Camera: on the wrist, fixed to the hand. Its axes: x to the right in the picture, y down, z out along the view.
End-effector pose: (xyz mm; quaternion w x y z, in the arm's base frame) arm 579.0 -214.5 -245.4 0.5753 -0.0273 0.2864 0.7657
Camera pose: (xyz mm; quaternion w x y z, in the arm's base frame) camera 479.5 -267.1 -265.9 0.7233 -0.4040 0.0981 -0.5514
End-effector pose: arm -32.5 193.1 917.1 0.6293 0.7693 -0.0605 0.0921
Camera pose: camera -60.2 243.9 1015.7 0.1062 0.0818 0.8662 -0.4814
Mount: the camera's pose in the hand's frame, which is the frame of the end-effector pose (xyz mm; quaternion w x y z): -4.4 90.0 -70.4 0.0330 0.0204 0.1737 -0.9840
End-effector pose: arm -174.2 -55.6 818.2 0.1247 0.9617 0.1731 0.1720
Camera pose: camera -178.3 -126.4 907.9 0.1237 -0.1659 0.9772 0.0465
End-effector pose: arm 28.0 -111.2 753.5 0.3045 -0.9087 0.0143 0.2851
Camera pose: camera 42.2 -224.7 752.6 0.3067 -0.0874 -0.8350 -0.4484
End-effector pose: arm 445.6 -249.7 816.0 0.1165 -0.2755 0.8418 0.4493
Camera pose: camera 401.7 -265.9 920.3 0.3054 -0.9131 -0.2139 -0.1648
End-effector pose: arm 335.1 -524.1 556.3 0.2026 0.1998 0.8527 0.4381
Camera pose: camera 316.8 -525.0 669.2 0.2856 -0.9045 0.2689 -0.1676
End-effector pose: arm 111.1 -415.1 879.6 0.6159 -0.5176 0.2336 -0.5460
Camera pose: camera 88.5 -449.9 773.0 0.5470 0.1395 0.4058 0.7188
